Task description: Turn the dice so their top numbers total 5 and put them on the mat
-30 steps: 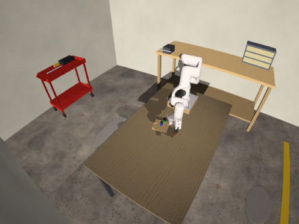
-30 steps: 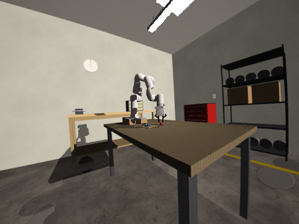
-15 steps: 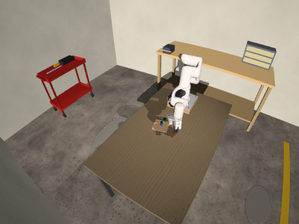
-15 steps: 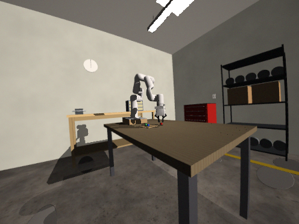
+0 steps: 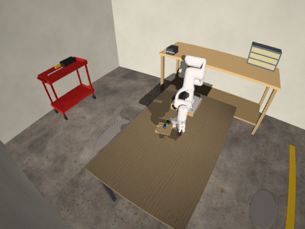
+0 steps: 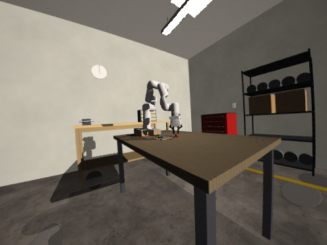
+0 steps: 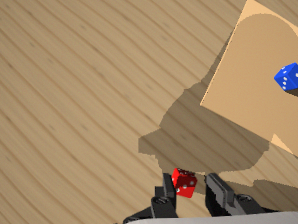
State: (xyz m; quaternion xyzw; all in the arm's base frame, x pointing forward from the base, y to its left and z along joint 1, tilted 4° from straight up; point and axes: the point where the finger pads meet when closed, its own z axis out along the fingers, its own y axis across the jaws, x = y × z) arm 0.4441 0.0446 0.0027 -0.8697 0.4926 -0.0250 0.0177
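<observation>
Now: hand 4 cm above the red die. The rest, counted from my hand: tan mat (4 cm behind, 15 cm to the right, 4 cm below); blue die (4 cm behind, 15 cm to the right, 3 cm below); green die (9 cm behind, 14 cm to the right, 3 cm below).
</observation>
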